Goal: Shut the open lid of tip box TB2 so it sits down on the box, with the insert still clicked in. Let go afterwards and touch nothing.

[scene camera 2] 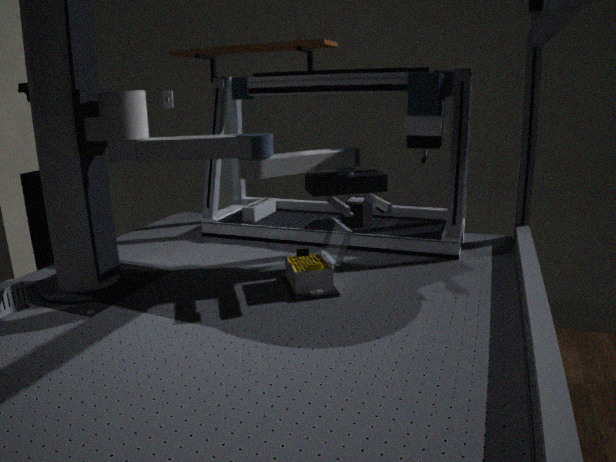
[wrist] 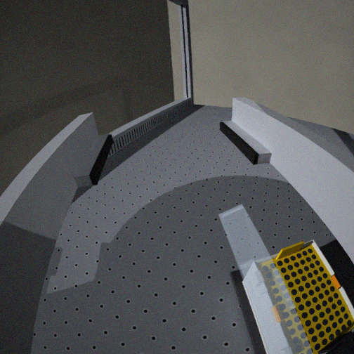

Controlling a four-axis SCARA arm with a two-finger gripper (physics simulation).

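Pixels of known places: gripper, between the fingertips: [scene camera 2: 369, 210]; arm's base, origin of its link: [scene camera 2: 90, 288].
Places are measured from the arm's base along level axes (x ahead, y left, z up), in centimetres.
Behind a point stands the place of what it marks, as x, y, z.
Tip box TB2 [scene camera 2: 311, 282] @[55.5, 10.6, 4.7] stands on a dark base near the middle of the table. Its yellow insert [scene camera 2: 308, 263] @[52.8, 16.0, 7.0] [wrist: 315, 300] sits in the top; whether it is clicked in cannot be told. The clear lid [scene camera 2: 338, 241] @[58.8, 20.1, 11.6] [wrist: 260, 307] stands open, tilted up from the box's right side in the scene view. In the wrist view box and lid are at the lower right, partly cut off. My gripper [scene camera 2: 369, 211] @[67.3, 14.9, 20.7] [wrist: 165, 117] is shut with nothing held, its fingers standing some way apart. It is up in the air, above the lid's height, and not seen touching it.
A gantry frame [scene camera 2: 330, 237] with a dark deck stands behind the box. A dark block [scene camera 2: 361, 215] @[56.1, 51.5, 9.9] and a white block [scene camera 2: 258, 210] @[22.7, 51.3, 9.4] are on its deck. The arm's column [scene camera 2: 75, 200] @[5.3, -5.3, 24.0] rises at the left. A raised rail [scene camera 2: 542, 320] @[102.6, 1.9, 6.0] runs along the right table edge.
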